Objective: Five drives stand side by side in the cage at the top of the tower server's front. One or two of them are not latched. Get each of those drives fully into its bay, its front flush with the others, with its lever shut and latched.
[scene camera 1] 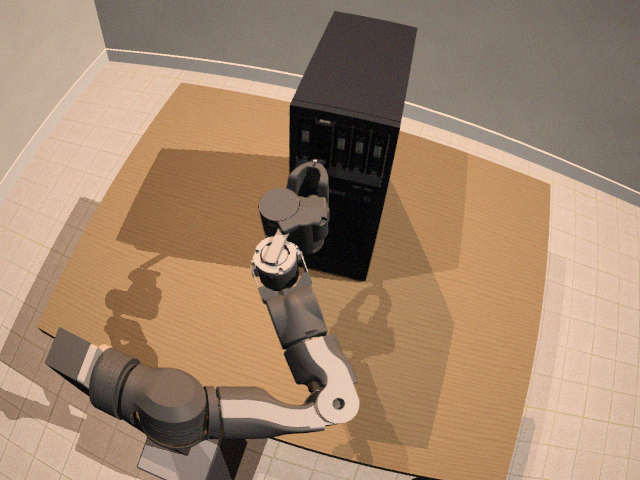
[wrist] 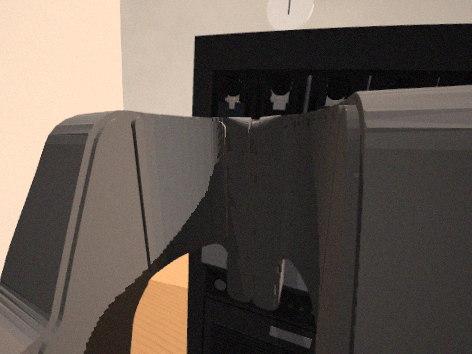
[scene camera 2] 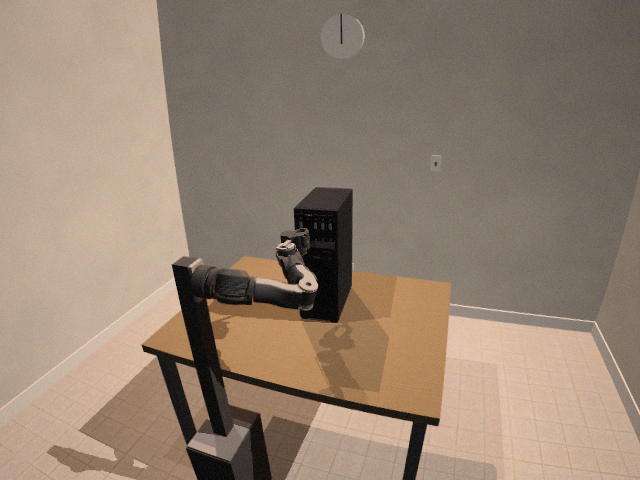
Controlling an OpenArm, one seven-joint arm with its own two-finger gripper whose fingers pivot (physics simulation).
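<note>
The black tower server (scene camera 1: 356, 72) (scene camera 2: 344, 248) (wrist: 325, 52) stands upright, its drive cage at the top of the front. In scene view 1, the first drive (scene camera 1: 305, 135), third drive (scene camera 1: 341, 143), fourth drive (scene camera 1: 358, 147) and fifth drive (scene camera 1: 377, 151) show pale labels and look level with each other. The second drive (scene camera 1: 324, 121) (wrist: 280, 100) from the left shows a light catch at its top but no label; its lever appears swung out and down, a small light spot near its low end. My gripper (scene camera 1: 314, 164) (scene camera 2: 303, 230) (wrist: 262, 208) is shut and empty, fingertips at that spot. Contact and the drive's depth are hidden.
The server stands on a wooden table (scene camera 1: 217, 304) (scene camera 2: 413, 330). My arm reaches in from the front left, with its elbow (scene camera 1: 338, 403) low in front of the server. Cage dividers (wrist: 309, 92) stand between the bays. A wall (scene camera 2: 248, 129) rises behind the table.
</note>
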